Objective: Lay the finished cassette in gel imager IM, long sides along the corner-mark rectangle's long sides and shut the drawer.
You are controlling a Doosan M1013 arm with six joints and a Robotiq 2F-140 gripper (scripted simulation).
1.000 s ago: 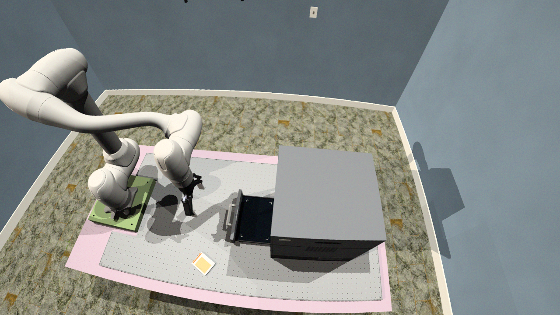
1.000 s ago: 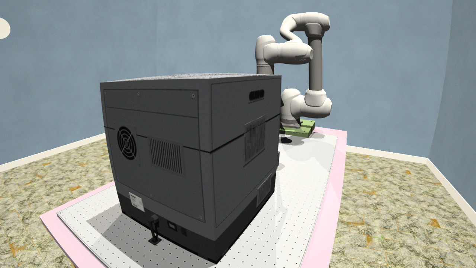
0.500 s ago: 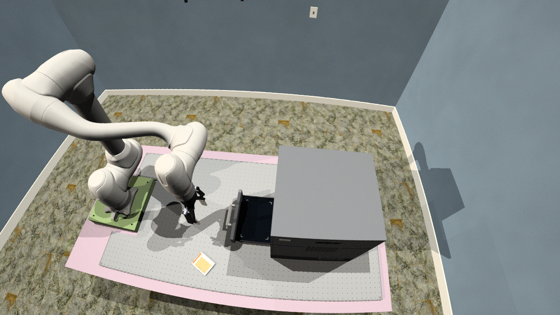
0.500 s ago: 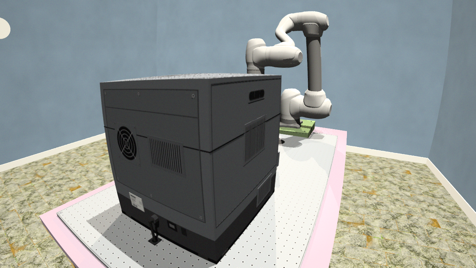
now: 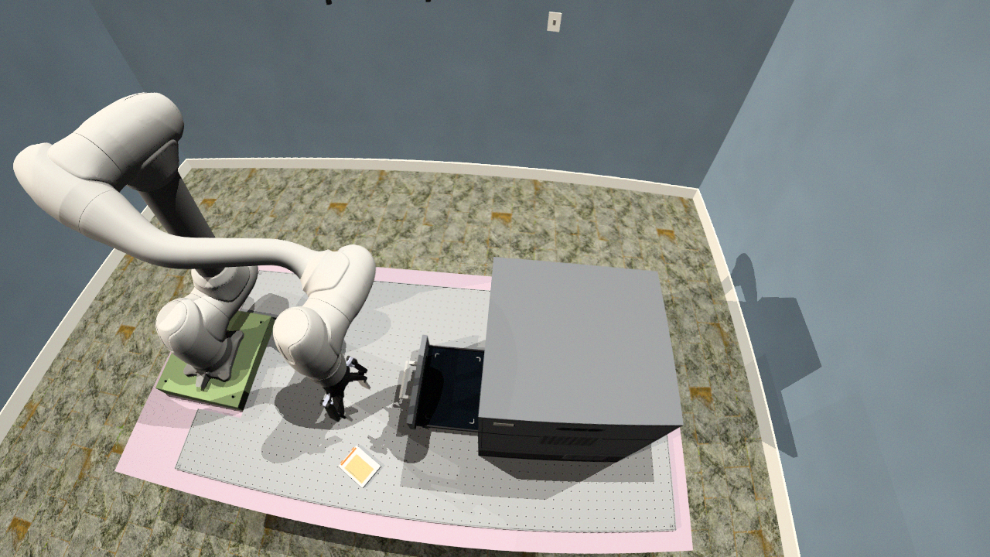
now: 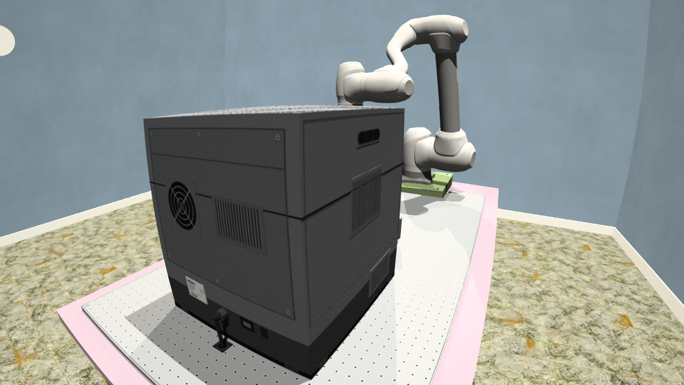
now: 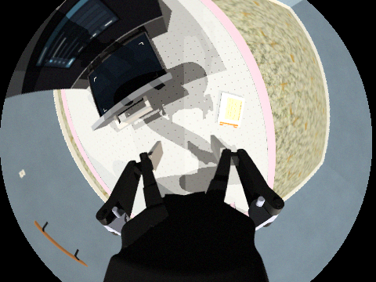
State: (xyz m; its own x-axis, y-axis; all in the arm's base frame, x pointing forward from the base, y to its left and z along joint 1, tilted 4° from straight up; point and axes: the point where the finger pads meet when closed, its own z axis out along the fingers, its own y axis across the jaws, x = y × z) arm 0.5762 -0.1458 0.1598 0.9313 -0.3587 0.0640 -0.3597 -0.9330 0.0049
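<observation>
My gripper is now 20 mm past the cassette FINISHED, 150 mm to the left of it and 150 mm above it.
</observation>
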